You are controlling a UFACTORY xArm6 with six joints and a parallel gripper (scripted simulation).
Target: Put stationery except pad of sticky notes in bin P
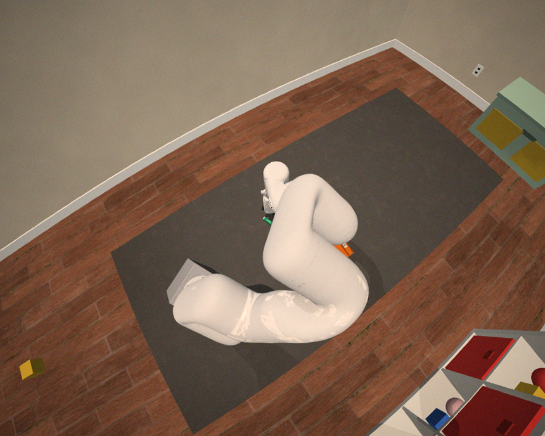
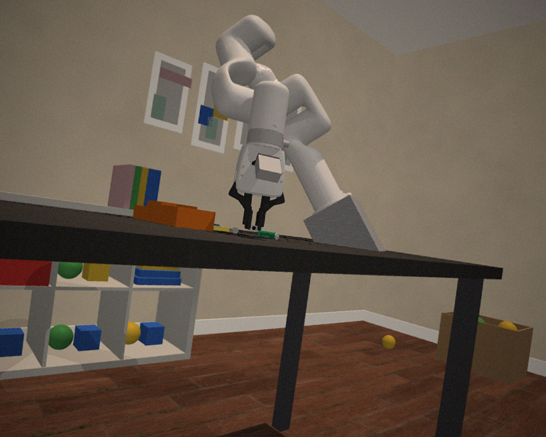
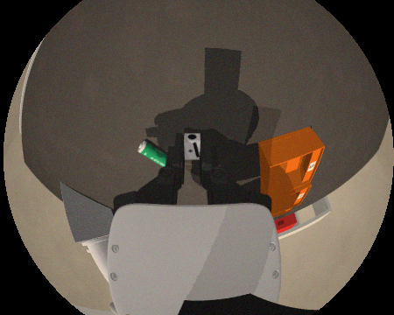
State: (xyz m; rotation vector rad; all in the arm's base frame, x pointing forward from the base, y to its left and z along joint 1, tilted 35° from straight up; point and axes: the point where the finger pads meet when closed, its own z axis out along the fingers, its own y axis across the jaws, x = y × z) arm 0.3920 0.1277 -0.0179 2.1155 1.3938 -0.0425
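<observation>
The green marker lies 5 cm behind my hand and 3 cm below it. Round my hand: silver bolt: 6 cm to the right, 3 cm below; sticky notes pad: 14 cm to the right, 3 cm below, 1 cm behind; white item: 1 cm below.
</observation>
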